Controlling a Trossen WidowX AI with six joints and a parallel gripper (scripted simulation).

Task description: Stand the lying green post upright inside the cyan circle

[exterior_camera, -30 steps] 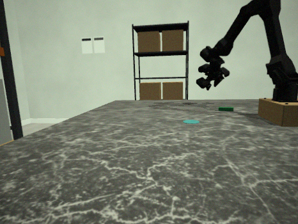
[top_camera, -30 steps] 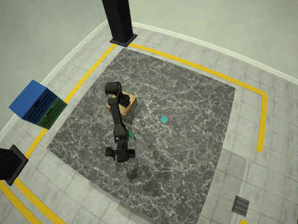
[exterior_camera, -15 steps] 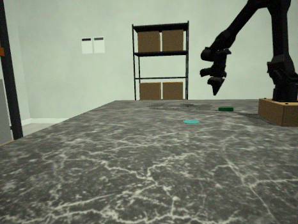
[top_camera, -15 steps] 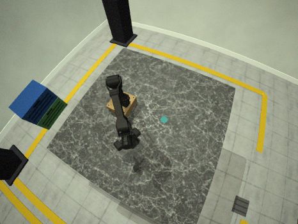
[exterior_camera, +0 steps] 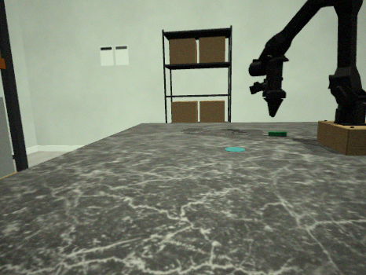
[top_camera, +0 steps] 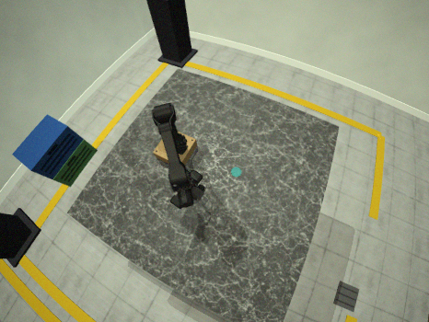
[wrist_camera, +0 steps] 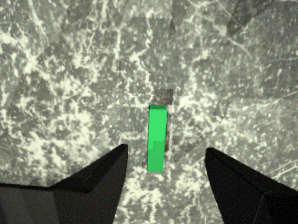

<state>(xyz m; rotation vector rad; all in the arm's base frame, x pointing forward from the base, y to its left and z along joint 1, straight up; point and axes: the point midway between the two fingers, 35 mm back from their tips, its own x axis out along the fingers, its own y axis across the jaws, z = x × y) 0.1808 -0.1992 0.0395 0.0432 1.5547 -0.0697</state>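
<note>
The green post is 2 cm behind my hand and 10 cm below it. From my hand the other things lie so: cyan circle 15 cm ahead, 24 cm to the left, 11 cm below.
</note>
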